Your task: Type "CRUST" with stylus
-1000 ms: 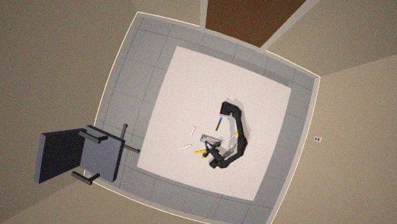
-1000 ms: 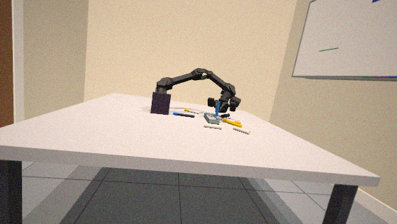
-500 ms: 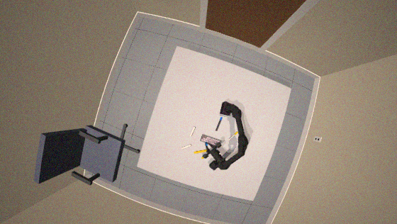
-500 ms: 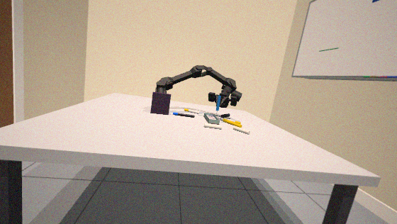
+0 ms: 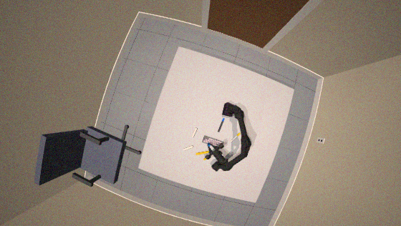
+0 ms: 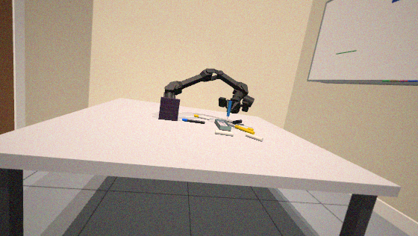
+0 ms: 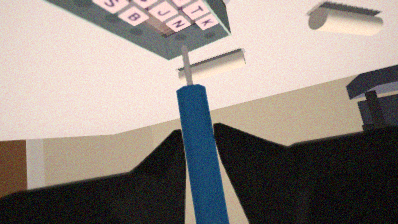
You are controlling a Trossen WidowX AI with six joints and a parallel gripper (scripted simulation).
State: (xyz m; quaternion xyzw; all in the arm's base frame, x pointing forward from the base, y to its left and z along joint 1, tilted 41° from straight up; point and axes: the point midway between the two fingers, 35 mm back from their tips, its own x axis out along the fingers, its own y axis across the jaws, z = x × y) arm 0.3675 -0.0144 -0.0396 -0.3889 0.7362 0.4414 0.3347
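Right now the yellow pen is 11 cm ahead of my gripper tip and 9 cm below it. The rest, counted from my gripper tip: stylus tip: 5 cm below; then blue-and-black pen: 22 cm behind, 6 cm to the left, 10 cm below; then blue stylus: 1 cm below.
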